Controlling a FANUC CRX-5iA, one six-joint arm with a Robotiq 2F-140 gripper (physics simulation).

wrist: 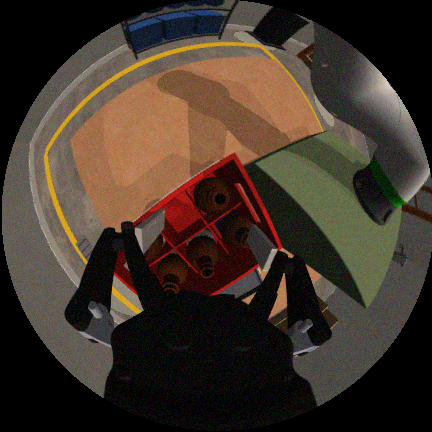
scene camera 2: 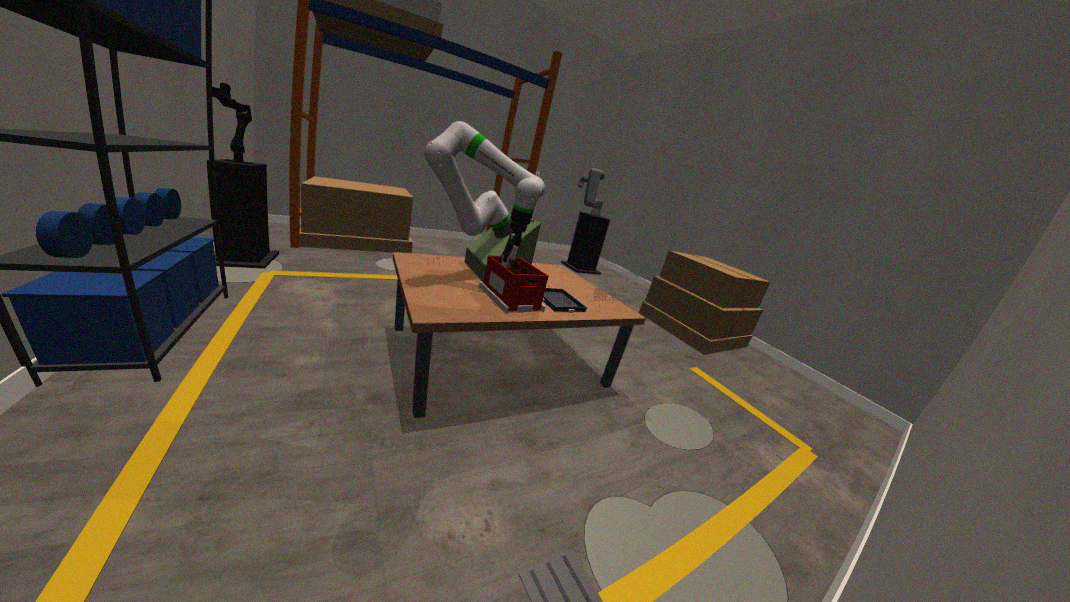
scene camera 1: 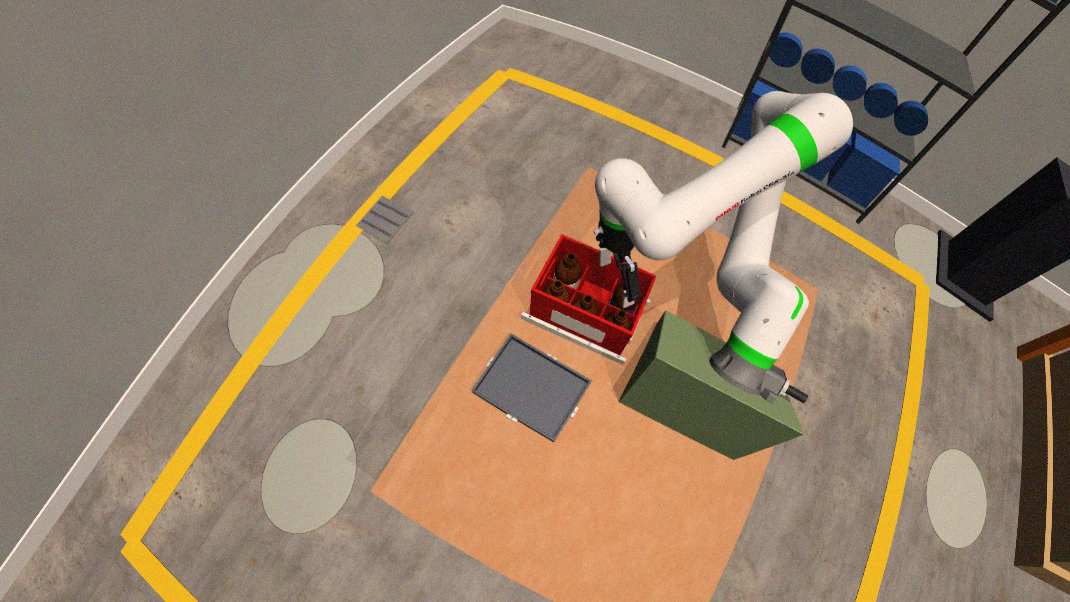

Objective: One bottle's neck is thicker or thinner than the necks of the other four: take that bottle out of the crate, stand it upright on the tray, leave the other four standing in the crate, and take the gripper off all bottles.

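Frame: origin at the arm's base, x ahead, y left, z up, level; millimetres.
Seen in the pictures: gripper, fingertip midpoint: (wrist: 207, 226) (scene camera 2: 507, 263) (scene camera 1: 616, 283); arm's base at its link origin: (wrist: 372, 196) (scene camera 2: 506, 229) (scene camera 1: 736, 375).
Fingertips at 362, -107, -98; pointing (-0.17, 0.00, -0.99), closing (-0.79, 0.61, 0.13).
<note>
Offsets run from my fingertips to a thing's middle, as dx, dy, dz. "spot": to the spot under its first point. Level surfaces: height alone.
The red crate @[+45, +30, -80] (scene camera 1: 540, 305) (scene camera 2: 523, 290) (wrist: 260, 206) holds several upright brown bottles. In its row nearest the tray stand a left bottle @[+126, +82, -82] (scene camera 1: 557, 290) (wrist: 171, 270), a middle bottle @[+42, +77, -82] (scene camera 1: 587, 303) (wrist: 202, 250) and a right bottle @[-51, +66, -82] (scene camera 1: 619, 318) (wrist: 235, 227). In the far row are a left bottle @[+138, -8, -82] (scene camera 1: 568, 268), partly hidden by a finger in the wrist view, and a right bottle @[-35, -26, -82] (wrist: 212, 195); the compartment between them is empty. I cannot tell which neck differs. My gripper (scene camera 1: 618, 277) (wrist: 207, 226) is open over the crate, holding nothing. The grey tray @[spot: +61, +300, -162] (scene camera 1: 531, 385) (scene camera 2: 564, 301) is empty.
A green block (scene camera 1: 699, 381) (wrist: 320, 200) stands right of the crate, beside the arm's base. A white strip @[spot: +38, +130, -137] (scene camera 1: 572, 336) runs along the crate's tray side. All stand on the orange-brown table @[dz -167] (scene camera 1: 598, 509) (scene camera 2: 448, 303). The shelf rack and cartons are away from the table.
</note>
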